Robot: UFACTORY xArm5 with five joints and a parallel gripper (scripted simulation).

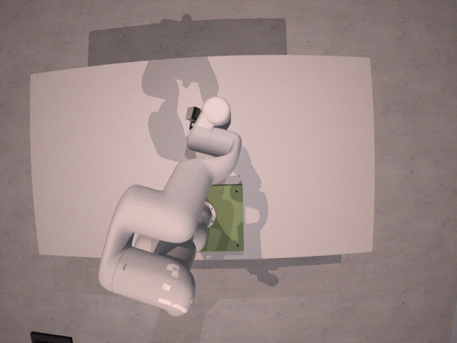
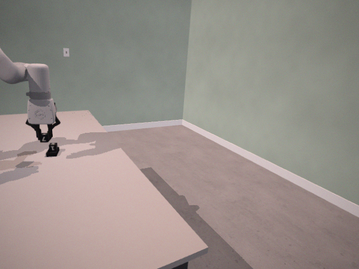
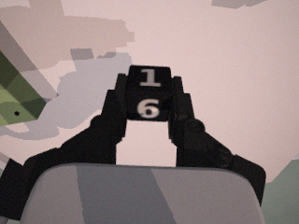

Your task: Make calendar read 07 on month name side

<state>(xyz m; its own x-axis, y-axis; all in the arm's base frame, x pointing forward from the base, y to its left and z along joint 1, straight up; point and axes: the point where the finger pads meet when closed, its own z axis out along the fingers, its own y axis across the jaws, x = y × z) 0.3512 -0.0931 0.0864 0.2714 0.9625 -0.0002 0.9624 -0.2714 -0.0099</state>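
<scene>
Now: hand 2 cm short of the black calendar tray, 10 cm to the right of it and 12 cm above it. From my hand the other things lie so: black cube 1 cm below.
</scene>
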